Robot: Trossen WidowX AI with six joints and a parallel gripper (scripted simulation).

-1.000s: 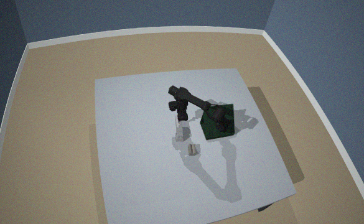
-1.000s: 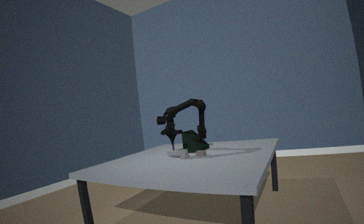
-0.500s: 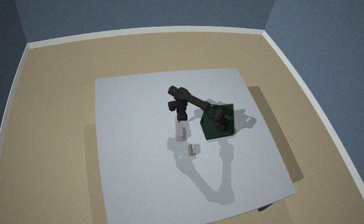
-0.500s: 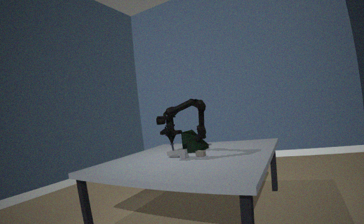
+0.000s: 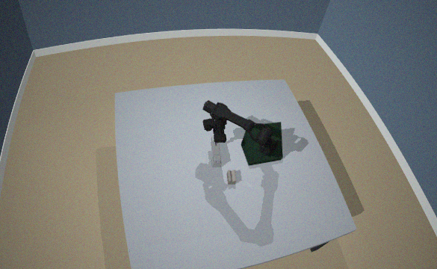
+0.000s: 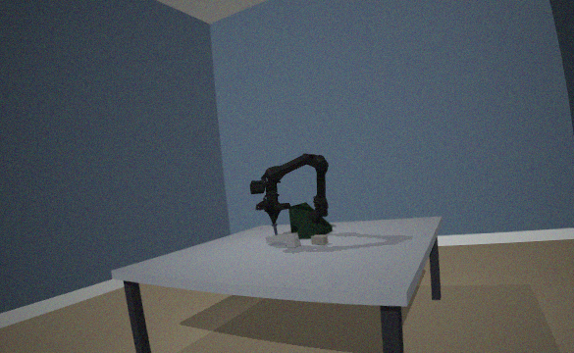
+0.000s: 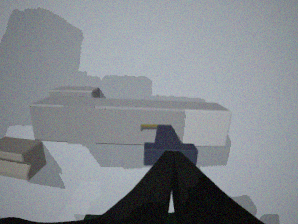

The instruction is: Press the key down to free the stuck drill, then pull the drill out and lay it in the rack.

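Right now the dark blue key is 30 mm below my gripper tip. From my gripper tip the other things lie so: rack 20 mm behind, 220 mm to the left, 100 mm below; then block 10 mm ahead, 40 mm to the left, 80 mm below; then drill 10 mm ahead, 60 mm to the left, 70 mm below.
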